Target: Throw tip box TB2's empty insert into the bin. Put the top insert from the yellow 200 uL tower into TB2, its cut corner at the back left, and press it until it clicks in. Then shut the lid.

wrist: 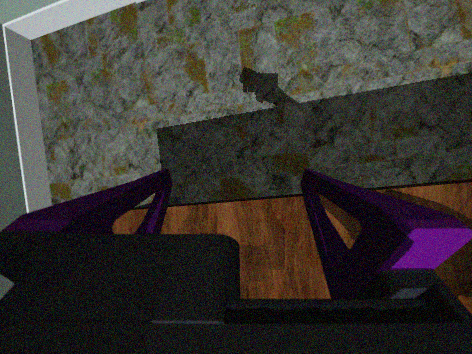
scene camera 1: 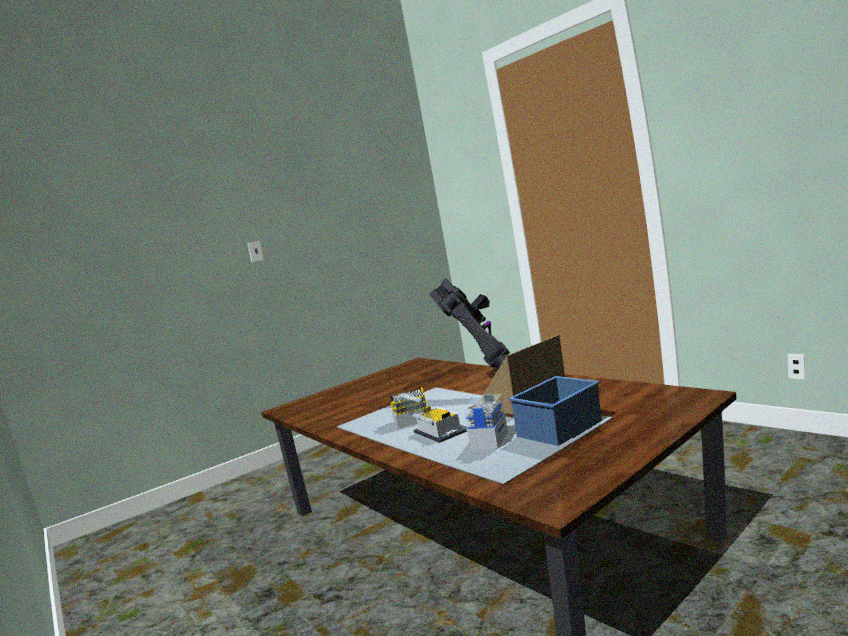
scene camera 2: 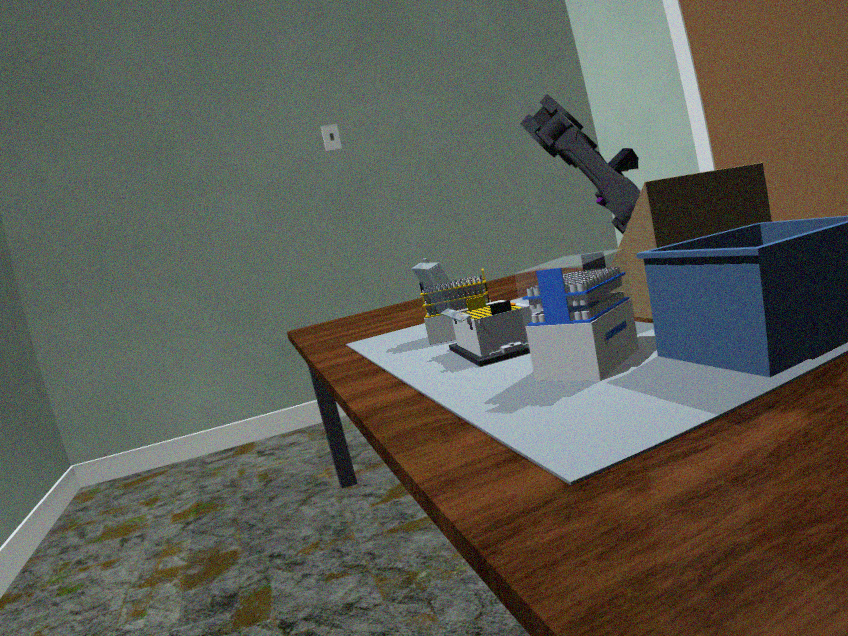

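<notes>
My gripper (wrist: 236, 176) is open, with floor and table wood between its purple fingers. It hangs high behind the mat, well away from the boxes; in the scene views the arm mostly hides it. Tip box TB2 (scene camera 1: 445, 427) (scene camera 2: 498, 332) is the grey-white box on a black base at the middle of the mat. A yellow insert (scene camera 1: 434, 414) (scene camera 2: 483, 312) sits in its top, with a small black block over it. The yellow 200 uL tower (scene camera 1: 409, 407) (scene camera 2: 453, 299) stands left of TB2, with tips in stacked yellow inserts. The bin (scene camera 1: 537, 423) (scene camera 2: 705, 311) is blue and open-topped, at the right. TB2's lid is unclear.
A white box with blue tip racks (scene camera 1: 484, 436) (scene camera 2: 565, 352) stands between TB2 and the bin. A brown upright panel (scene camera 1: 537, 366) (scene camera 2: 712, 205) stands behind the bin. The pale mat (scene camera 1: 503, 472) (scene camera 2: 568, 458) lies on the wooden table (scene camera 1: 643, 424) (scene camera 2: 684, 533).
</notes>
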